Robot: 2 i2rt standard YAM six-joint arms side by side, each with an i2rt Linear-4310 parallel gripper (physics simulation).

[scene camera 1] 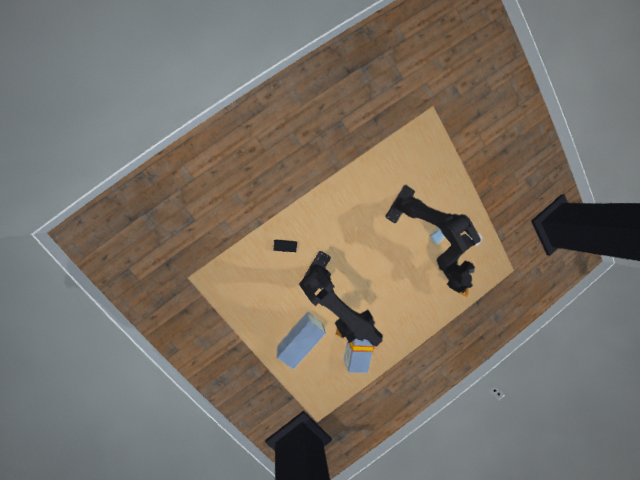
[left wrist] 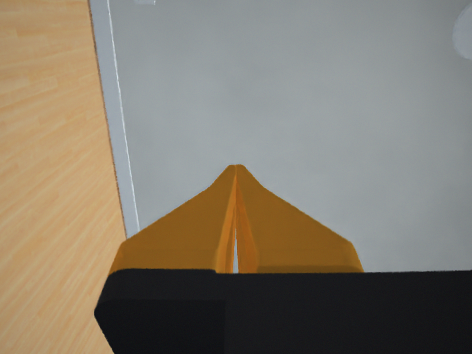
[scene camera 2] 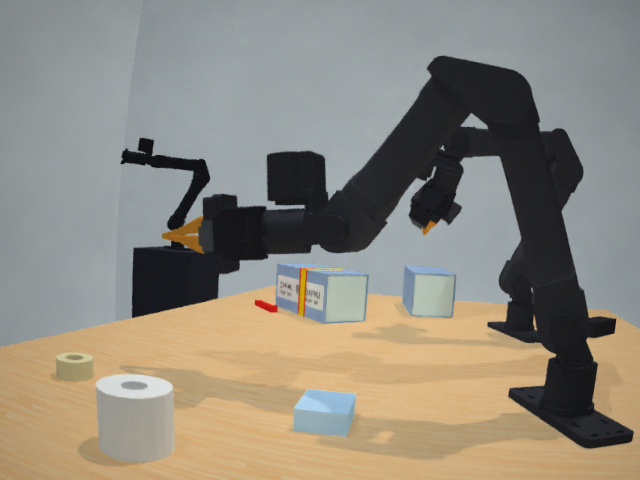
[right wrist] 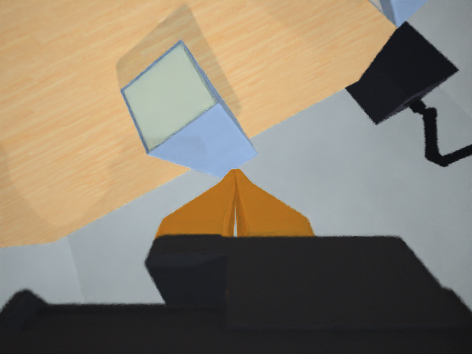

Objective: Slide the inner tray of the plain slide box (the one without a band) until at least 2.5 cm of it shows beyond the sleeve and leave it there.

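Note:
The plain slide box has a blue sleeve and no band. It lies flat at the table's lower left in scene camera 1. Its pale tray end looks about flush with the sleeve's edge; the far end is hidden. My right gripper is shut and empty, tilted down, above table height near the plain box. My left gripper is shut and empty, roughly level, raised near the table's long edge, far from the box.
The banded slide box lies beside the plain one, partly under the right arm. Also present are a red block, light-blue block, white roll, small tape roll and black block.

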